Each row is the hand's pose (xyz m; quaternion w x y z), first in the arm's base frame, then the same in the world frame.
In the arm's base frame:
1: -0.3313 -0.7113 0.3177 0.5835 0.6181 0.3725 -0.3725
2: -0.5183 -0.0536 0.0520 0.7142 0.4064 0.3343 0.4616
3: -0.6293 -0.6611 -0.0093 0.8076 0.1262 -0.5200 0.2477
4: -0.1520 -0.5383 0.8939 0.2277 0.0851 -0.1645 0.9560
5: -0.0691 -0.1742 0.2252 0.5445 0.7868 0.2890 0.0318
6: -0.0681 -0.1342 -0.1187 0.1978 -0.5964 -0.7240 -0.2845
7: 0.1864 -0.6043 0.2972 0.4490 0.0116 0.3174 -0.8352
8: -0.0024 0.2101 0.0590 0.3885 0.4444 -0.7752 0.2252
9: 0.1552 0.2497 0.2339 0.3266 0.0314 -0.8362 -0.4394
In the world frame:
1: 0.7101 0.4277 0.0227 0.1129 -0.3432 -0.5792 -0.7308
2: 0.1698 -0.0298 -0.1692 0.4609 -0.2803 0.2126 -0.8148
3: 0.3473 0.5643 -0.1963 0.2791 -0.8936 0.3180 -0.1495
4: 1.1845 0.0171 0.0455 0.6643 -0.0906 0.7325 -0.1180
5: 0.4489 -0.0730 0.2389 0.5094 -0.2994 -0.3767 -0.7134
6: 0.1245 0.0217 0.3142 0.5002 0.5980 -0.2553 -0.5718
7: 0.7331 0.2394 0.5165 0.6081 0.3130 0.5791 0.4438
8: 0.1524 -0.3700 0.2995 0.5950 -0.7658 0.0447 0.2400
9: 0.3188 -0.5028 0.4077 0.1087 0.8519 0.2121 -0.4663

